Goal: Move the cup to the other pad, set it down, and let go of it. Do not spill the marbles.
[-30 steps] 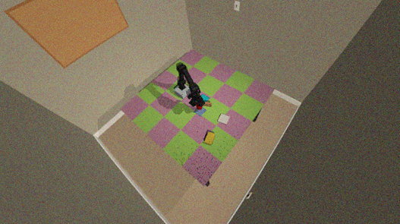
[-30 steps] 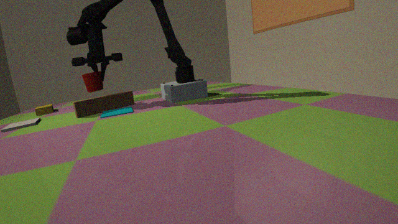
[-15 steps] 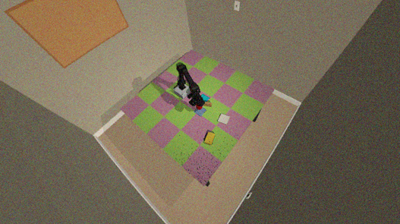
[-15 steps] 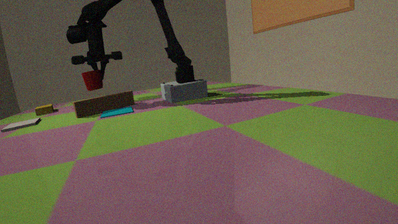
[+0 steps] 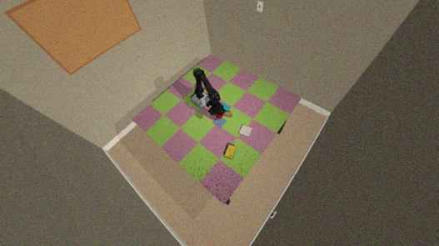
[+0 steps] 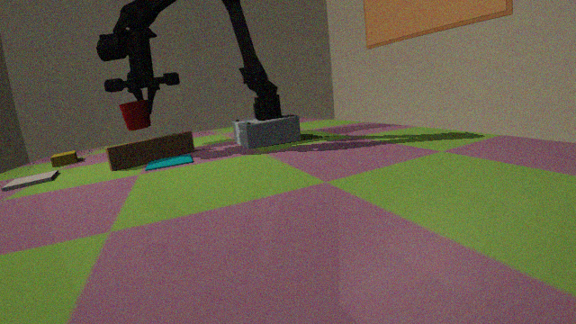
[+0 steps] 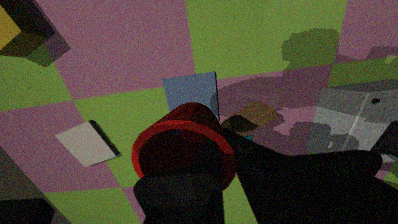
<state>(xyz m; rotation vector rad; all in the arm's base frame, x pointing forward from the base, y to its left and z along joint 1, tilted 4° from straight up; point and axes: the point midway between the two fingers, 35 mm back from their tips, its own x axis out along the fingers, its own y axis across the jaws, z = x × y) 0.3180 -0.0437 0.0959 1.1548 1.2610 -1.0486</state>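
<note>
Right now my gripper tip is 130 mm to the right of the cyan pad, 120 mm above it and 60 mm past it. The rest, counted from my gripper tip: red cup (30 mm ahead); then blue pad (120 mm below, 30 mm ahead, 10 mm to the right); then brown block (100 mm below, 60 mm to the left, 10 mm behind).
</note>
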